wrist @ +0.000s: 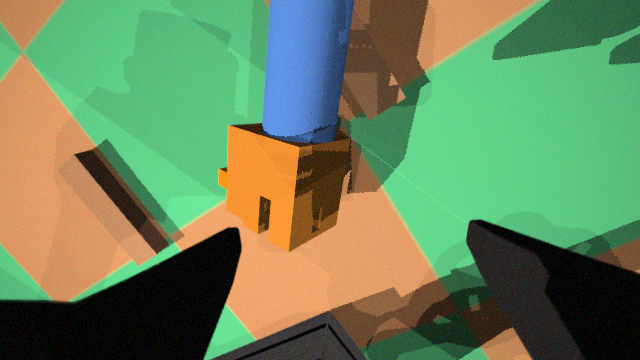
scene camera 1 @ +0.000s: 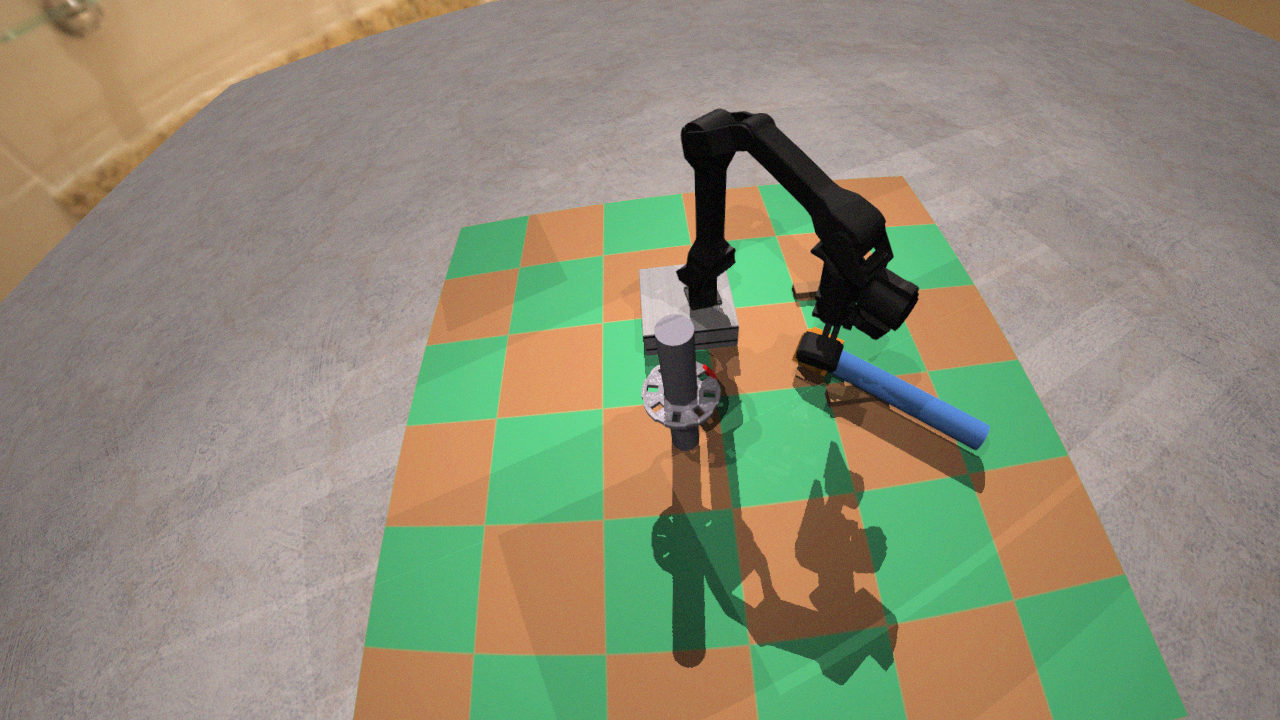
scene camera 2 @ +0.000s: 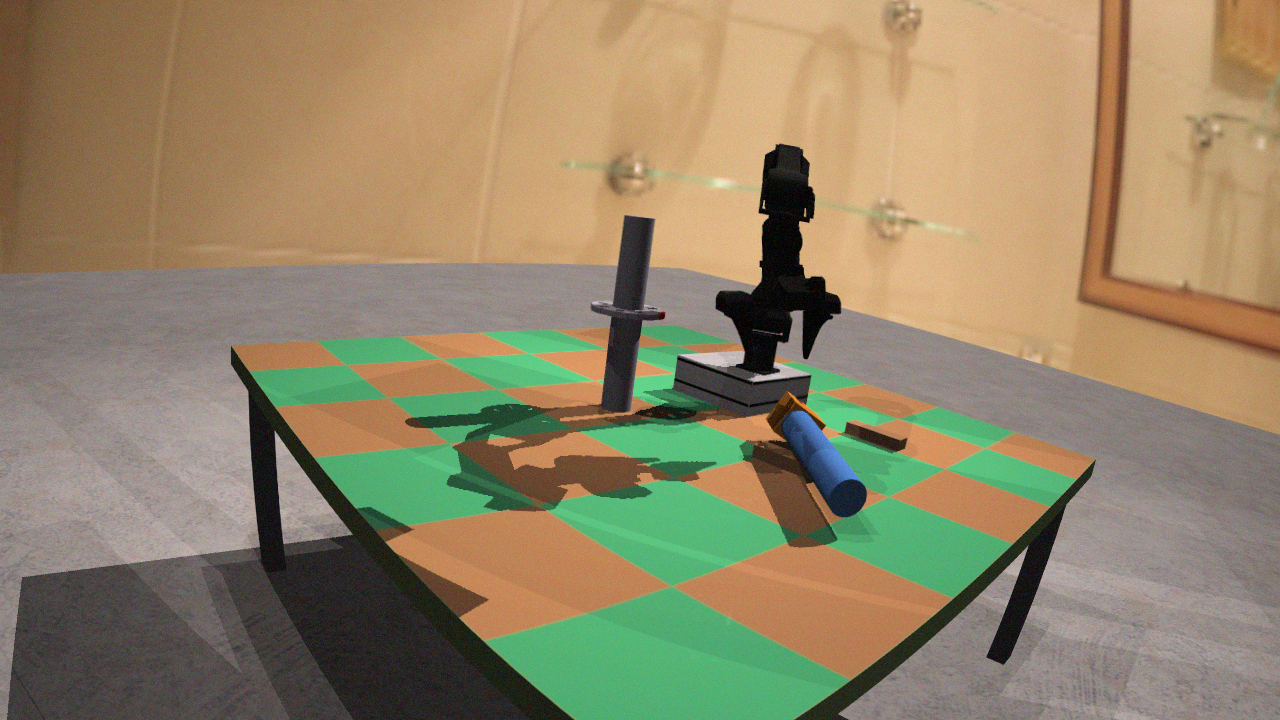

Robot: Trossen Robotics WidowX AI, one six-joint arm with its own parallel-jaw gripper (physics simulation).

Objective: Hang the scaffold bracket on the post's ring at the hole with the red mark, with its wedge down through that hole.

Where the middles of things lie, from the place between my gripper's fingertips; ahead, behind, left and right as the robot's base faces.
Now: hand 6 cm short of the scaffold bracket (scene camera 2: 844, 493), 12 cm to the right of it and 10 cm above it. The rest, counted from my hand: grey post (scene camera 2: 637, 235) (4 cm ahead, 26 cm to the right, 2 cm above).
